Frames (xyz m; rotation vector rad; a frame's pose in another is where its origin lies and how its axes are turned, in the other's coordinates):
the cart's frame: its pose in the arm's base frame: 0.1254 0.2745 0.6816 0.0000 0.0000 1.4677
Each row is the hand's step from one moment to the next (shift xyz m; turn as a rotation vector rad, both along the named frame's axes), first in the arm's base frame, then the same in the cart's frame.
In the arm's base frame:
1: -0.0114 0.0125 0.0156 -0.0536 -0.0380 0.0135
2: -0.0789 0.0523 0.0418 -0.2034 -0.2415 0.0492
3: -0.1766 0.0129 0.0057 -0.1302 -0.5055 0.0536
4: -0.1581 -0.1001 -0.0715 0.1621 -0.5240 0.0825
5: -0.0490 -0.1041 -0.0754 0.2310 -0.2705 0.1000
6: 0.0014 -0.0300 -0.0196 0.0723 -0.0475 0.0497
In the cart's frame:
1: 0.0113 0.0126 0.0156 -0.0433 0.0494 0.0135
2: 0.0439 0.0839 0.0418 -0.2612 0.1775 0.0492
3: -0.0053 0.1770 0.0057 -0.5162 0.0775 0.0536
4: -0.1158 0.1470 -0.0715 -0.5045 -0.2152 0.0825
5: -0.1086 0.0380 -0.0754 -0.2453 -0.2576 0.1000
6: -0.0297 -0.0045 -0.0196 -0.0398 -0.0768 0.0497

